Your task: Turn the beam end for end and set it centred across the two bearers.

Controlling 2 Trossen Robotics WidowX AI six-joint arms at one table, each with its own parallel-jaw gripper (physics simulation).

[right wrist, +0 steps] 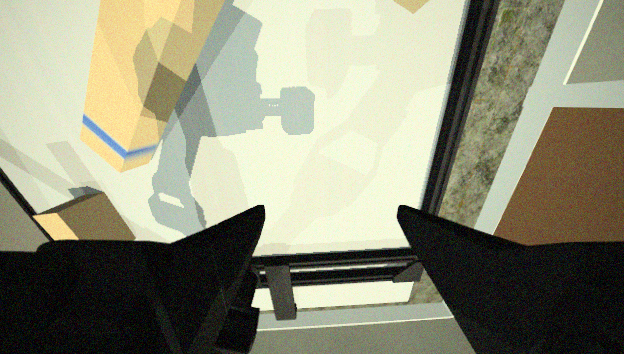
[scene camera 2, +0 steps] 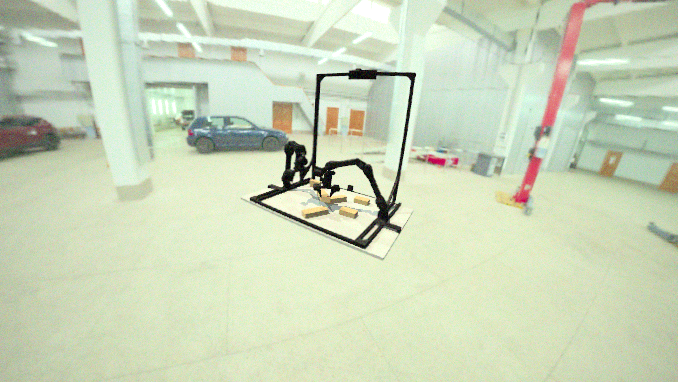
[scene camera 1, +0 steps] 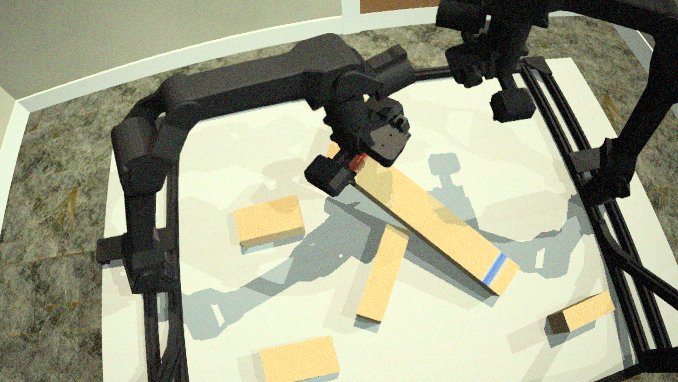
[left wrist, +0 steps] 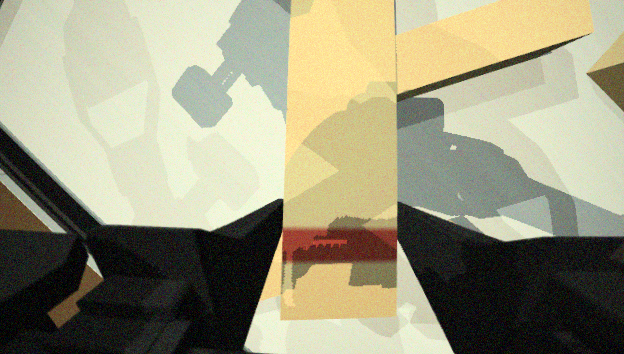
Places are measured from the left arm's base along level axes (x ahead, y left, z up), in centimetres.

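Where they show: left gripper, fingertip midpoint: (scene camera 2: pixel 325 197) (scene camera 1: pixel 365 170) (left wrist: pixel 337 206); right gripper, fingertip midpoint: (right wrist: pixel 330 211) (scene camera 2: pixel 296 181) (scene camera 1: pixel 487 97); left arm's base, link origin: (scene camera 2: pixel 382 218) (scene camera 1: pixel 159 276); right arm's base, link origin: (right wrist: pixel 245 277) (scene camera 2: pixel 286 187) (scene camera 1: pixel 597 190).
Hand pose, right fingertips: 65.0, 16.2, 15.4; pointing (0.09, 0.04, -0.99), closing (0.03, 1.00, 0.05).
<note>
Each offset is from my right fingertips to the top centre of the thing, as dx, dy, dz.
The beam (scene camera 1: pixel 425 215) (left wrist: pixel 340 125) (right wrist: pixel 115 100) is long and tan, with a red band at one end and a blue band at the other. It slants in scene camera 1, blue end at the lower right, apparently raised above the table. My left gripper (scene camera 1: pixel 357 162) (left wrist: pixel 337 206) is shut on its red end. My right gripper (scene camera 1: pixel 490 87) (right wrist: pixel 330 211) is open and empty, beyond the beam. A narrow block @(-23.1, -22.6, -12.9) (scene camera 1: pixel 384 274) (left wrist: pixel 480 50) lies beside and partly below the beam. Another block @(-23.4, +6.1, -13.5) (scene camera 1: pixel 332 147) (scene camera 2: pixel 315 212) is mostly hidden behind my left gripper. Which blocks are the bearers I cannot tell.
A block @(-41.7, -8.9, -13.5) (scene camera 1: pixel 269 220) (scene camera 2: pixel 348 212) lies left of the beam in scene camera 1. Another block @(-39.9, -35.0, -13.5) (scene camera 1: pixel 300 358) (scene camera 2: pixel 362 200) lies at the bottom, and one more block @(+11.0, -38.9, -11.0) (scene camera 1: pixel 582 312) (right wrist: pixel 85 215) lies by the right rail (scene camera 1: pixel 560 115).
</note>
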